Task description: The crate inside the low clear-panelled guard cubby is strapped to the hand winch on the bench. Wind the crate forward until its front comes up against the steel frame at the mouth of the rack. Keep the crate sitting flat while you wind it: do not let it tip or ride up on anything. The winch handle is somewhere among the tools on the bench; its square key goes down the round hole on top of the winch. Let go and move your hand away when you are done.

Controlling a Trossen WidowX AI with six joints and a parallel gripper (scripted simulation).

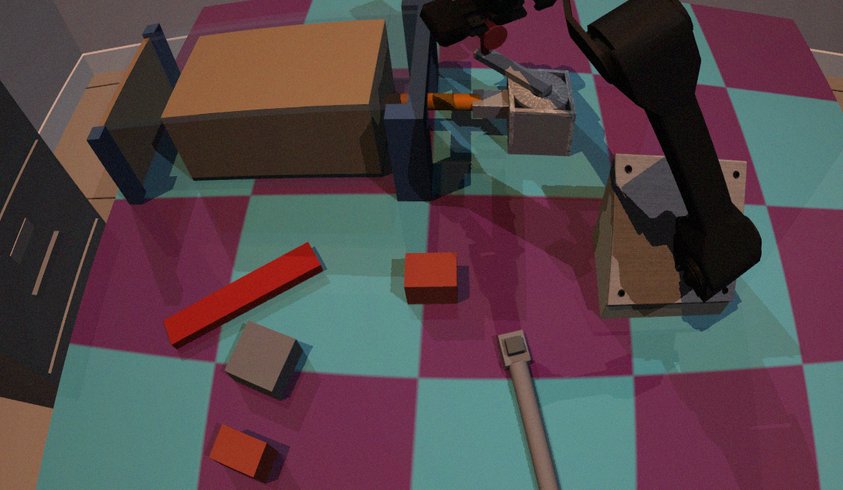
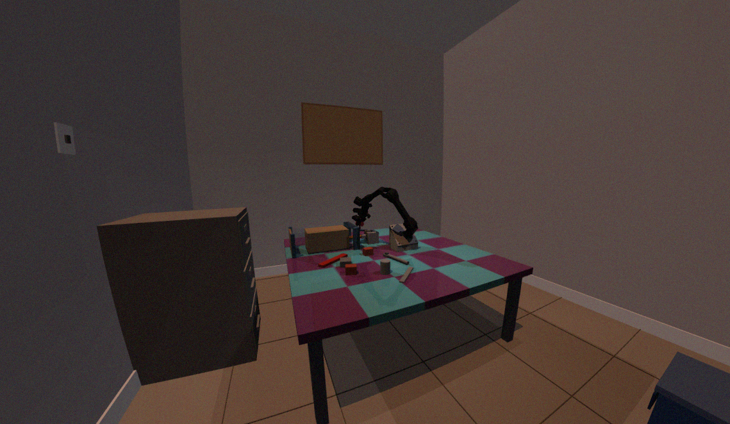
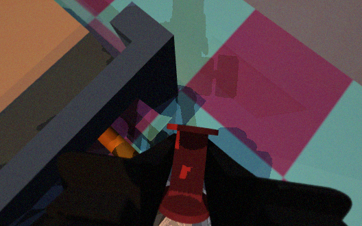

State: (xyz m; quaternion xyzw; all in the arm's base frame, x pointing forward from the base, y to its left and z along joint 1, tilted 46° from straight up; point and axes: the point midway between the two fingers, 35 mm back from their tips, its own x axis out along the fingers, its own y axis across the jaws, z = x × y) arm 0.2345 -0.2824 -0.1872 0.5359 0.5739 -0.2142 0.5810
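Now: the grey crank handle 4 cm to the left of my gripper tip, 4 cm behind it and 3 cm below it. From my gripper tip the other things lie so: blue steel frame 8 cm ahead, 7 cm to the left, 3 cm below; red knob 1 cm to the left, 1 cm behind; grey winch 10 cm below, 10 cm behind, 8 cm to the left.
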